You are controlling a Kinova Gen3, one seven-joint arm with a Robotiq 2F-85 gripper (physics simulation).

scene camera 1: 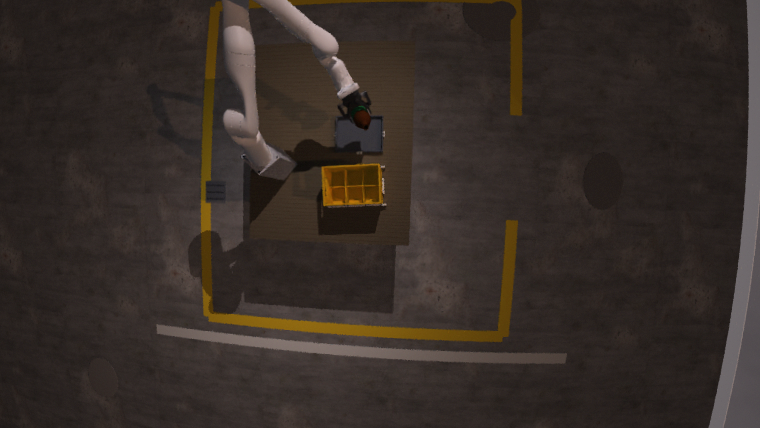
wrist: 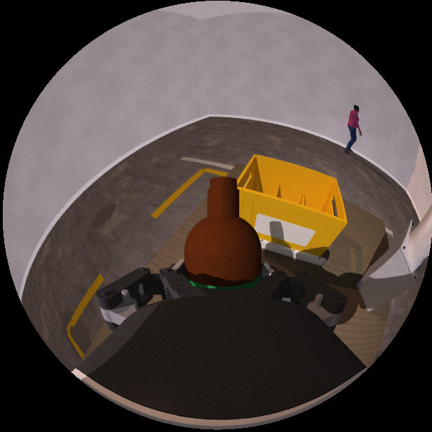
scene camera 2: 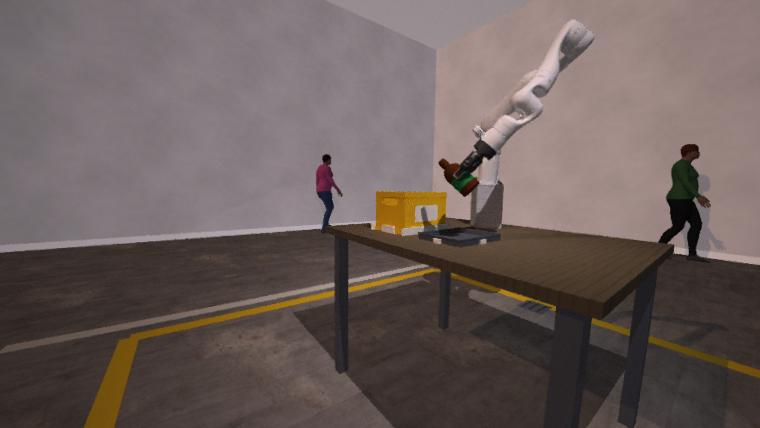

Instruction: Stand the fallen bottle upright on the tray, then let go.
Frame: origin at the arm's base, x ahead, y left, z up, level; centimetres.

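Where they show: gripper, fingertip midpoint: [scene camera 1: 362, 119] [scene camera 2: 457, 178]; arm's base, origin of the base link: [scene camera 1: 261, 157] [scene camera 2: 486, 180].
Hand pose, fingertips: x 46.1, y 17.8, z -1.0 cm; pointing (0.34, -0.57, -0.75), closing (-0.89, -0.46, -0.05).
Observation:
Each offset is from my fingertips to the top centre of the thing. Level surfaces: height alone.
The brown bottle with a green band {dx +0.2, dy -0.5, dz +7.5 cm} [scene camera 1: 363, 119] [scene camera 2: 451, 170] [wrist: 223, 250] is in the air above the table. In scene camera 2 it is tilted, neck up and to the left, base down and to the right. My gripper [scene camera 1: 360, 109] [scene camera 2: 461, 175] [wrist: 222, 269] is shut on the bottle around its banded body. The dark grey tray {dx -4.2, dy -1.0, dz -20.2 cm} [scene camera 1: 373, 142] [scene camera 2: 461, 239] lies flat on the table below. In scene camera 1 the bottle overlaps the tray's far edge. The tray cannot be made out in the wrist view, where the bottle's lower part is hidden.
A yellow crate with compartments {dx -4.8, dy -29.2, dz -5.2 cm} [scene camera 1: 352, 202] [scene camera 2: 389, 213] [wrist: 295, 215] stands beside the tray on the wooden table {dz -22.7 cm} [scene camera 1: 396, 79] [scene camera 2: 558, 256]. The arm's base [scene camera 1: 276, 165] [scene camera 2: 486, 208] stands on the table behind. Two people, one in pink [scene camera 2: 323, 178] [wrist: 353, 120] and one in green [scene camera 2: 683, 180], are away from the table.

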